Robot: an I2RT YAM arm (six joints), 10 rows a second.
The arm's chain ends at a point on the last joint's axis. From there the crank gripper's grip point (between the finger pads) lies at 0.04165 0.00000 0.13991 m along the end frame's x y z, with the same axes.
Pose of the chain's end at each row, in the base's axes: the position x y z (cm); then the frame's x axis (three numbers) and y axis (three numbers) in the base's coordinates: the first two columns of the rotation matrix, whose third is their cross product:
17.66 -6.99 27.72 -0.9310 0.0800 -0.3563 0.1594 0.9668 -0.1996
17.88 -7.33 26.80 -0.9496 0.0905 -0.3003 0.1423 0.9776 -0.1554
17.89 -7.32 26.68 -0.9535 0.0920 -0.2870 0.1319 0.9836 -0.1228
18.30 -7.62 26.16 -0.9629 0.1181 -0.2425 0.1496 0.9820 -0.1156
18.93 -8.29 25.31 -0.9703 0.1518 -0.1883 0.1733 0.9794 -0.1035
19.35 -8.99 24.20 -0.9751 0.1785 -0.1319 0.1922 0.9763 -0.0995
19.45 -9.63 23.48 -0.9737 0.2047 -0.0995 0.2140 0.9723 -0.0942
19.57 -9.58 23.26 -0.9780 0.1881 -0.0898 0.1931 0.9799 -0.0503
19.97 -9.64 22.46 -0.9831 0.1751 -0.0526 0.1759 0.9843 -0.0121
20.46 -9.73 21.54 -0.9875 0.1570 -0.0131 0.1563 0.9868 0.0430
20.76 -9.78 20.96 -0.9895 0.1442 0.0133 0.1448 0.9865 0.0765
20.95 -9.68 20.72 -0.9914 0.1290 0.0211 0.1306 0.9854 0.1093
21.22 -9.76 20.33 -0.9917 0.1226 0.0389 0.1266 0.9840 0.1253
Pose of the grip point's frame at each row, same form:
18.38 -10.05 13.46 -0.9310 0.0800 -0.3563 0.1594 0.9668 -0.1996
17.84 -9.62 12.38 -0.9496 0.0905 -0.3003 0.1423 0.9776 -0.1554
17.71 -9.10 12.19 -0.9535 0.0920 -0.2870 0.1319 0.9836 -0.1228
17.43 -9.19 11.67 -0.9629 0.1181 -0.2425 0.1496 0.9820 -0.1156
17.25 -9.52 10.86 -0.9703 0.1518 -0.1883 0.1733 0.9794 -0.1035
16.84 -9.96 9.85 -0.9751 0.1785 -0.1319 0.1922 0.9763 -0.0995
16.48 -10.36 9.21 -0.9737 0.2047 -0.0995 0.2140 0.9723 -0.0942
16.60 -9.73 8.97 -0.9780 0.1881 -0.0898 0.1931 0.9799 -0.0503
16.57 -9.21 8.27 -0.9831 0.1751 -0.0526 0.1759 0.9843 -0.0121
16.62 -8.51 7.51 -0.9875 0.1570 -0.0131 0.1563 0.9868 0.0430
16.61 -8.09 7.07 -0.9895 0.1442 0.0133 0.1448 0.9865 0.0765
16.73 -7.59 6.90 -0.9914 0.1290 0.0211 0.1306 0.9854 0.1093
16.77 -7.44 6.62 -0.9917 0.1226 0.0389 0.1266 0.9840 0.1253

